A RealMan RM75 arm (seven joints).
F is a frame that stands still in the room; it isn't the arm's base.
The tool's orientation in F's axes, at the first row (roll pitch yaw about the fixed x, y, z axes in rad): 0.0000, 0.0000, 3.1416
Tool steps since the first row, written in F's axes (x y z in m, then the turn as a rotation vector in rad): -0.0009, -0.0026, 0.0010, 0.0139, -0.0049, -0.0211; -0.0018, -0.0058, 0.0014, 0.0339, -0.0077, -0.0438; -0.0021, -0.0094, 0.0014, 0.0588, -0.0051, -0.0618; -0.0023, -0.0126, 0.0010, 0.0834, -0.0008, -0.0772; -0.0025, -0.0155, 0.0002, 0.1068, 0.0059, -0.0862; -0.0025, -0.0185, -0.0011, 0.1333, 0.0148, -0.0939; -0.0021, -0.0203, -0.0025, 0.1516, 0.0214, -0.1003; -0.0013, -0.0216, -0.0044, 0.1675, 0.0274, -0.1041; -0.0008, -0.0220, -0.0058, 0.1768, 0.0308, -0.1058; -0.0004, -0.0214, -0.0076, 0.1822, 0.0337, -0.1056; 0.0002, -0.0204, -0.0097, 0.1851, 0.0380, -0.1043; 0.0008, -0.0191, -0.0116, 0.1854, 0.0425, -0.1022
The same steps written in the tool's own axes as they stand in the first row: 0.0009, 0.0026, 0.0010, -0.0139, 0.0049, -0.0211; 0.0018, 0.0058, 0.0014, -0.0339, 0.0077, -0.0438; 0.0021, 0.0094, 0.0014, -0.0588, 0.0051, -0.0618; 0.0023, 0.0126, 0.0010, -0.0834, 0.0008, -0.0772; 0.0025, 0.0155, 0.0002, -0.1068, -0.0059, -0.0862; 0.0025, 0.0185, -0.0011, -0.1333, -0.0148, -0.0939; 0.0021, 0.0203, -0.0025, -0.1516, -0.0214, -0.1003; 0.0013, 0.0216, -0.0044, -0.1675, -0.0274, -0.1041; 0.0008, 0.0220, -0.0058, -0.1768, -0.0308, -0.1058; 0.0004, 0.0214, -0.0076, -0.1822, -0.0337, -0.1056; -0.0002, 0.0204, -0.0097, -0.1851, -0.0380, -0.1043; -0.0008, 0.0191, -0.0116, -0.1854, -0.0425, -0.1022
